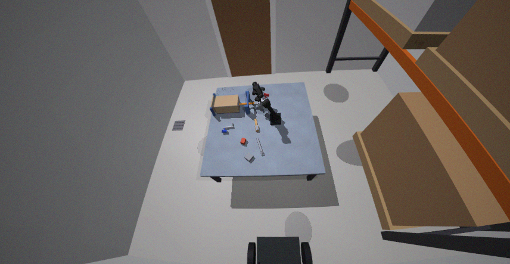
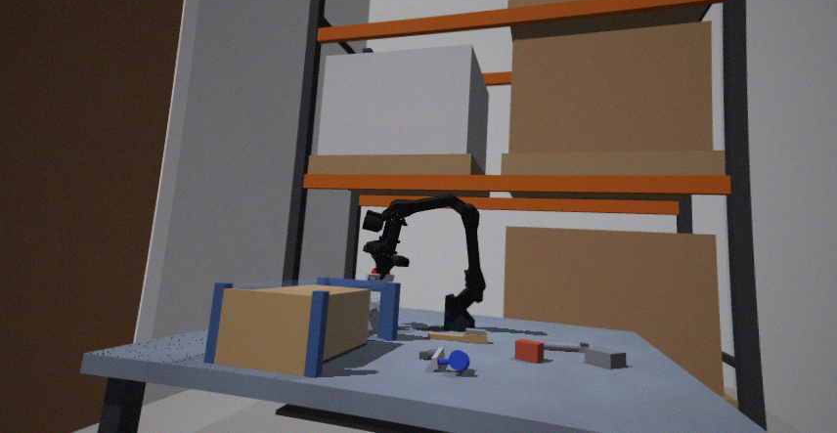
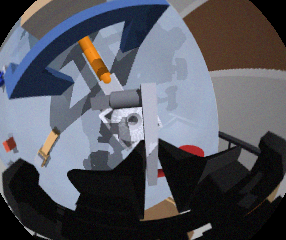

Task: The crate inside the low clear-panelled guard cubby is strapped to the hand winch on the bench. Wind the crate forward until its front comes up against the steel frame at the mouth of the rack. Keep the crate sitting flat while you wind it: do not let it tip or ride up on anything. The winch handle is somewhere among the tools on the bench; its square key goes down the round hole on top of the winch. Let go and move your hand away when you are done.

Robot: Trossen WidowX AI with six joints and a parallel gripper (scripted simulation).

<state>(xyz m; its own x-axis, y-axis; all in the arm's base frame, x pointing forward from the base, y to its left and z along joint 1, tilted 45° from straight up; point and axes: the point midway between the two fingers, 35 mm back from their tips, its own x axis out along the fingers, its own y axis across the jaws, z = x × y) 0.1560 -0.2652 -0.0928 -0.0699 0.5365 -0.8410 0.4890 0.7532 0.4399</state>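
My gripper tip is 6 cm past the red knob, 1 cm to the left of it and 1 cm below it. The rest, counted from my gripper tip: blue frame 17 cm ahead, 6 cm below, 1 cm to the right; winch handle 2 cm behind, 1 cm above; grey winch 13 cm below, 1 cm to the right, 1 cm behind.
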